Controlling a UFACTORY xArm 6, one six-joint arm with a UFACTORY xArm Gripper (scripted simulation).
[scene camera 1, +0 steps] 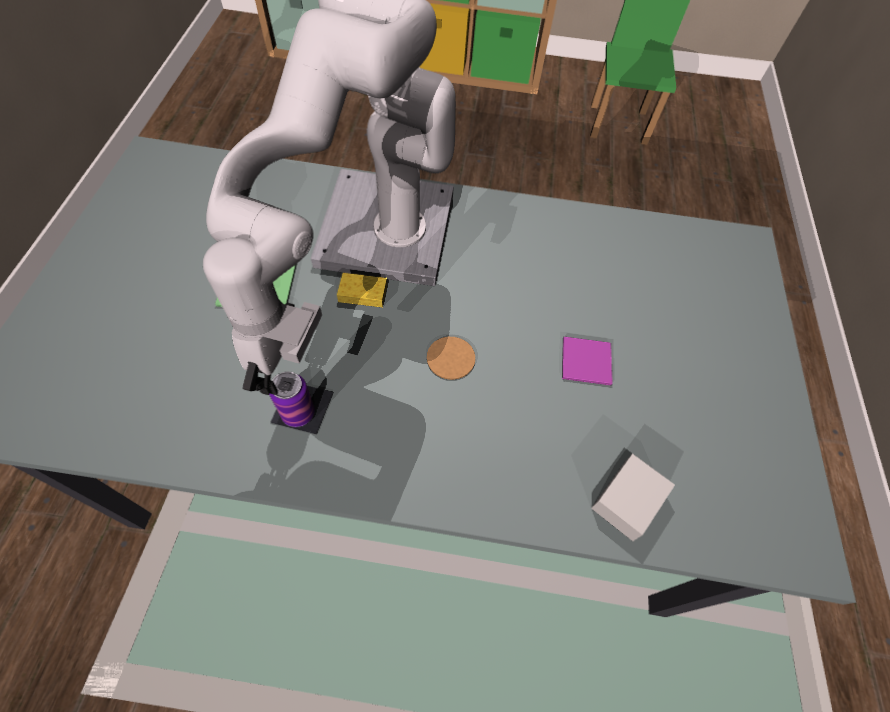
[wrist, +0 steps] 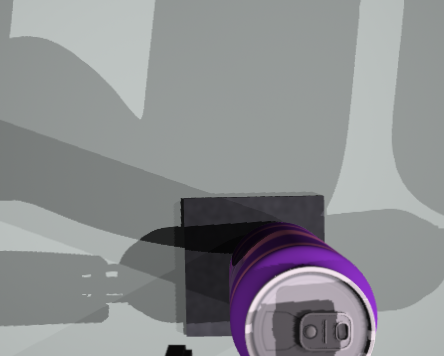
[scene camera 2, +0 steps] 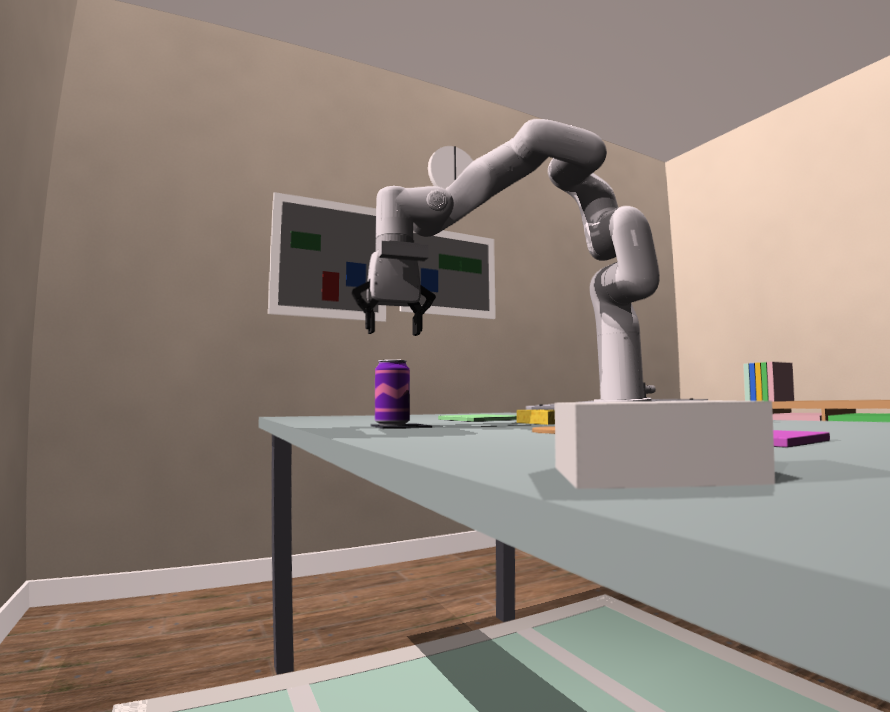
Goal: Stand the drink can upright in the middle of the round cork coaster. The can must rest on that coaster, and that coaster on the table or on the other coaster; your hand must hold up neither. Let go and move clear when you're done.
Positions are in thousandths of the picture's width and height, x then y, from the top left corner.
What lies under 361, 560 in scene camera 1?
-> A black square coaster.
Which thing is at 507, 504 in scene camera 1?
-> A round cork coaster.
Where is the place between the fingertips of the gripper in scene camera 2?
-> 443, 470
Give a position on a purple drink can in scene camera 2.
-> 441, 530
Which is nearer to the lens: the white box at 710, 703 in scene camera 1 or the magenta square coaster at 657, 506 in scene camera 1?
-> The white box.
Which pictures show the magenta square coaster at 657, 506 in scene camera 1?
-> Scene camera 1 and scene camera 2 only.
